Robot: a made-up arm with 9 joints.
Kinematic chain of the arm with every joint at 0, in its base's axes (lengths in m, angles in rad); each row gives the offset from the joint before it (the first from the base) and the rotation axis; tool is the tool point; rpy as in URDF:
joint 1: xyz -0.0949 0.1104 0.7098 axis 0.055 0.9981 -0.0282
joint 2: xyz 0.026 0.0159 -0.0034 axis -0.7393 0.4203 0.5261
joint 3: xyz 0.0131 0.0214 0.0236 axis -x
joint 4: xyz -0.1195 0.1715 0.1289 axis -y
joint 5: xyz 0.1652 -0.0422 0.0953 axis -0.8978 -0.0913 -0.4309
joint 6: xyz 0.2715 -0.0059 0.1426 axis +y
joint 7: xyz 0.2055 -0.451 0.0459 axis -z
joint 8: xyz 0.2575 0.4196 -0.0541 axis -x
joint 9: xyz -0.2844 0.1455 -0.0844 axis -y
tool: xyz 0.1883 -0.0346 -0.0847 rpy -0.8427 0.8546 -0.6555
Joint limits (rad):
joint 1: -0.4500..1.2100
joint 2: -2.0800..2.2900
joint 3: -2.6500..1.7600
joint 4: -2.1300..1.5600
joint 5: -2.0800..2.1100
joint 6: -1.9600..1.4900
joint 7: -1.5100..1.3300
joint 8: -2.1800..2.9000
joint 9: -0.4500..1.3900
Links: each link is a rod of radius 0.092 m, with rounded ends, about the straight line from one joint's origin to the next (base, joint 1, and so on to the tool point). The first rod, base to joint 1, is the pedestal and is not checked.
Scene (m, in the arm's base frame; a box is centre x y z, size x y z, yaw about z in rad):
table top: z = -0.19
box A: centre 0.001 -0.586 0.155 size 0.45 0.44 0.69 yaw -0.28
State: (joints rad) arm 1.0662 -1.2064 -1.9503 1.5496 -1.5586 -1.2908 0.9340 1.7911 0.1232
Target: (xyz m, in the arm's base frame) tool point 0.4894 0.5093 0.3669
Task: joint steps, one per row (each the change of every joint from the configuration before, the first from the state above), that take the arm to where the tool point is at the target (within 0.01 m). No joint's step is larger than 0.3 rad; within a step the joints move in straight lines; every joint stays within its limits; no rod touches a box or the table.
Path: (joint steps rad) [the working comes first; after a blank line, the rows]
Joints at the target: 0.4316 -1.6837 -2.6500 1.4152 -1.2374 -1.9600 0.7167 2.3304 -0.2126
Straight joint move there: touches the table top.

1: -0.0074 0.0275 -0.0269 0.0026 0.1734 -0.1308 -0.2552 0.0935 -0.0100
2: -0.0075 0.0275 -0.0269 0.0026 0.1733 -0.1307 -0.2553 0.0935 -0.0100
3: -0.0074 0.0275 -0.0269 0.0026 0.1734 -0.1308 -0.2552 0.0936 -0.0100
4: -0.0075 0.0275 -0.0268 0.0026 0.1733 -0.1308 -0.2552 0.0935 -0.0100
5: -0.0029 -0.1967 -0.1862 -0.0419 -0.2334 0.1434 0.2911 -0.0592 -0.0744
6: -0.0030 -0.1966 -0.1861 -0.0419 -0.2334 0.1433 0.2910 -0.0592 -0.0743
7: -0.1996 -0.0647 -0.0733 -0.0203 0.0316 -0.1443 0.0739 0.0945 -0.0490
8: -0.1997 -0.0646 -0.0733 -0.0204 0.0315 -0.1442 0.0738 0.0946 -0.0490
9: -0.1996 -0.0647 -0.0733 -0.0203 0.0315 -0.1443 0.0738 0.0945 -0.0491

